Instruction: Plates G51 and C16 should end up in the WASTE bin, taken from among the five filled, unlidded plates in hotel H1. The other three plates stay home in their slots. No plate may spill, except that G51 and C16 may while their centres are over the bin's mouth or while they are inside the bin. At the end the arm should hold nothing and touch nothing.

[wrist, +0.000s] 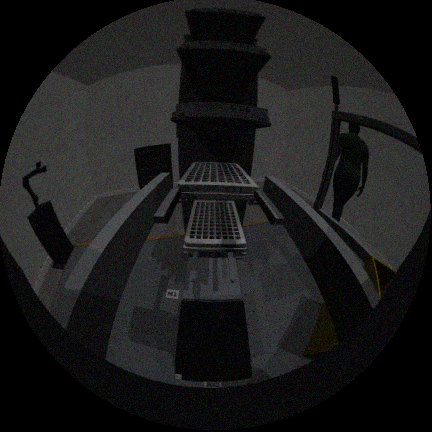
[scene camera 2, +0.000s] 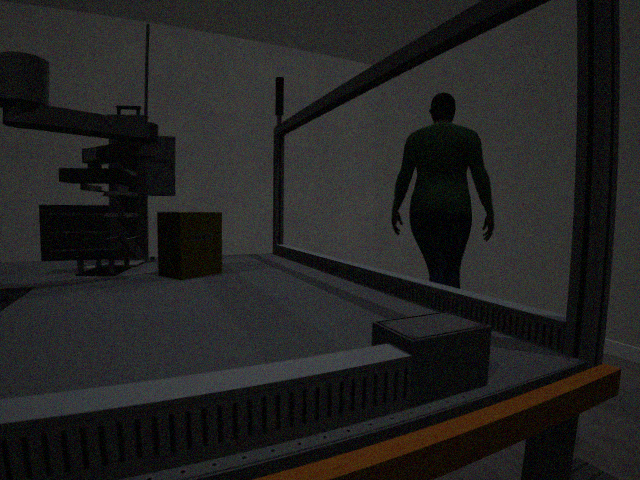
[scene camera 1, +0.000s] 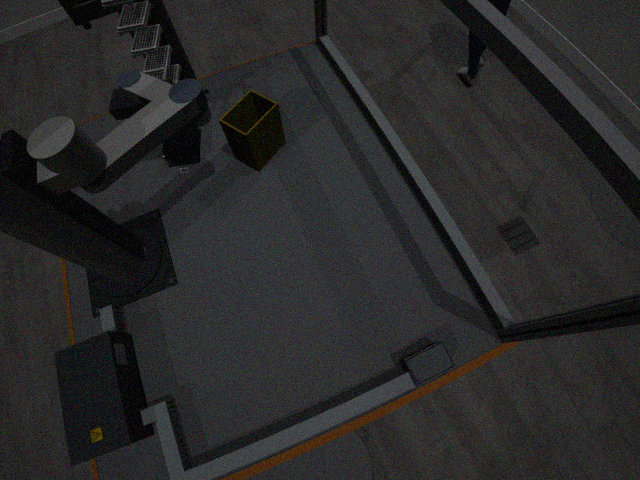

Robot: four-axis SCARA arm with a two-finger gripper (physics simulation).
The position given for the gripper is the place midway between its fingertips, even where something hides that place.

In view: the gripper [scene camera 2: 113,189].
The gripper also shows in scene camera 1 [scene camera 1: 153,71].
